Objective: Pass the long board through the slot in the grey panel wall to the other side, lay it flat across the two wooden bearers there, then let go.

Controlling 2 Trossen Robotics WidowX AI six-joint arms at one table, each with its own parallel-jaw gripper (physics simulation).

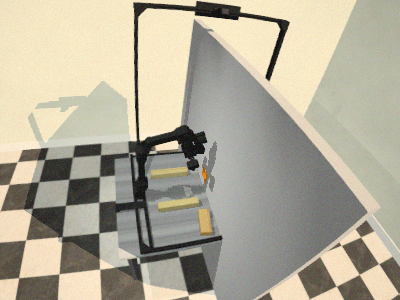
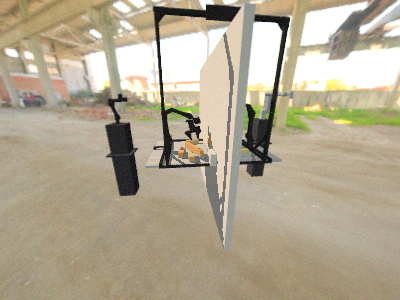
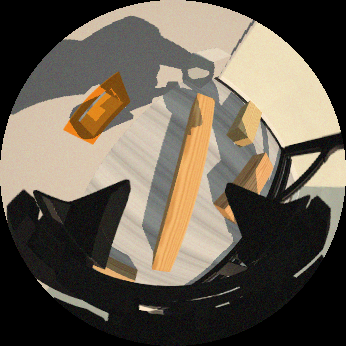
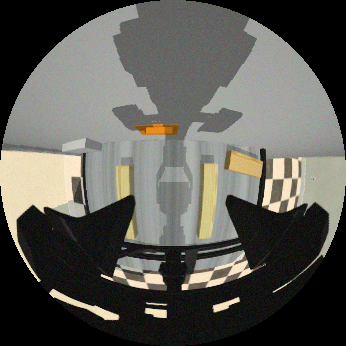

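Note:
The long board lies on the table on the left arm's side of the grey panel wall. The slot's orange frame is low in the panel. My left gripper is open and empty above the board, which shows between its fingers. On the other side, two pale wooden bearers lie roughly parallel, apart. My right gripper is open and empty above the table, near the panel.
Near the board lie a pale block, a darker-sided block and another block partly behind a left finger. A tan block lies beside one bearer, near the panel. A black frame rises around the table.

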